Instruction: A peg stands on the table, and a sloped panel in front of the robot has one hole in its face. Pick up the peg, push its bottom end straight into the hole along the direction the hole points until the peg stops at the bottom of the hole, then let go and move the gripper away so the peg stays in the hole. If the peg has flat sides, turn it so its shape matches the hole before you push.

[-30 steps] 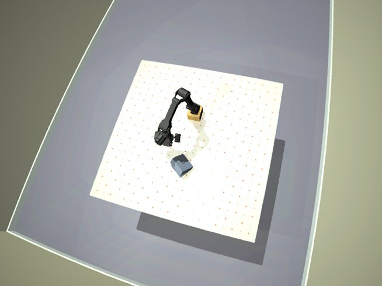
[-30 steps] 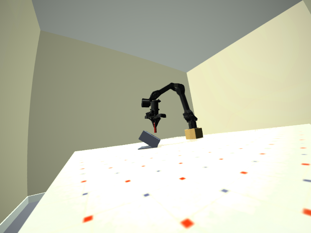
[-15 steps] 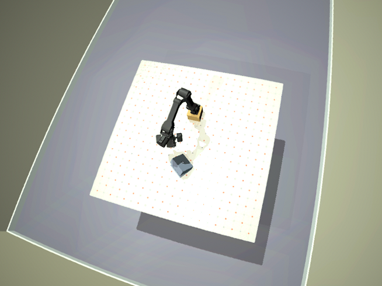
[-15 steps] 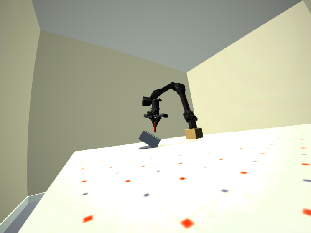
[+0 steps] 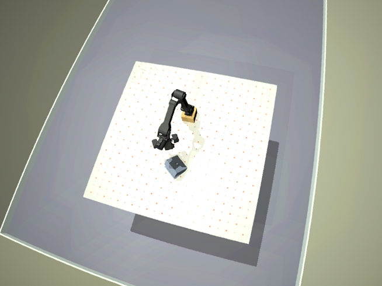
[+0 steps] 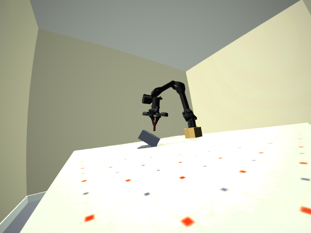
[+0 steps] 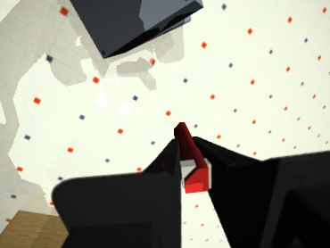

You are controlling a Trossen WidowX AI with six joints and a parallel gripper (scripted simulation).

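The sloped panel is 110 mm ahead of my gripper tip, 110 mm to the left of it and 80 mm below it. From my gripper tip the other things lie so: peg (20 mm above).
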